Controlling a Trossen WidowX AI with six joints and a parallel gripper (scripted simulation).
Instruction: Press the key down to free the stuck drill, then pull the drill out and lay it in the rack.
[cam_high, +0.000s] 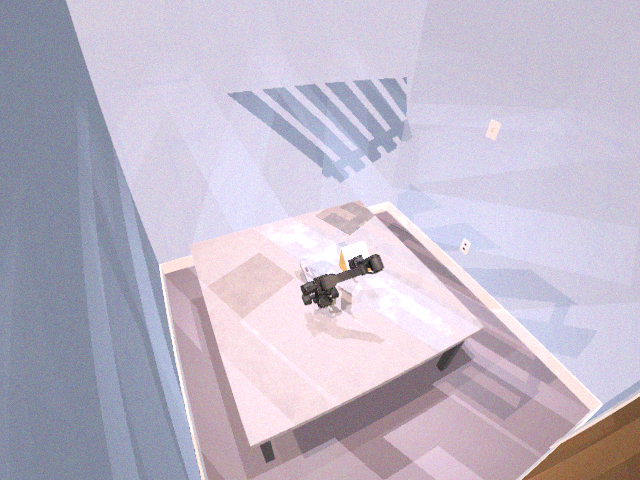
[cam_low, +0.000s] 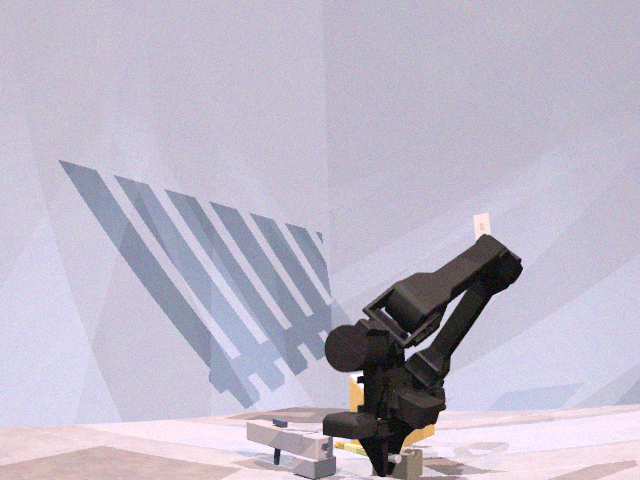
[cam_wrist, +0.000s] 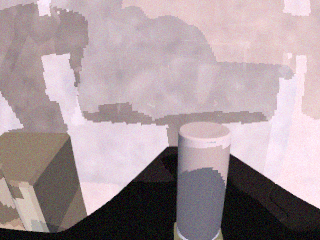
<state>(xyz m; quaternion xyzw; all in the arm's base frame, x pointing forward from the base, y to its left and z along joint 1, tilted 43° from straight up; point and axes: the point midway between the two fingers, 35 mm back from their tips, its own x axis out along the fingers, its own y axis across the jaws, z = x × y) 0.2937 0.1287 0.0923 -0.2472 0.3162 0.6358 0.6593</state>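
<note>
My gripper tip is now 40 mm to the left of the drill and 30 mm below it. The rest, counted from my gripper tip: dark blue part 20 mm behind, 230 mm to the right, 30 mm above.
</note>
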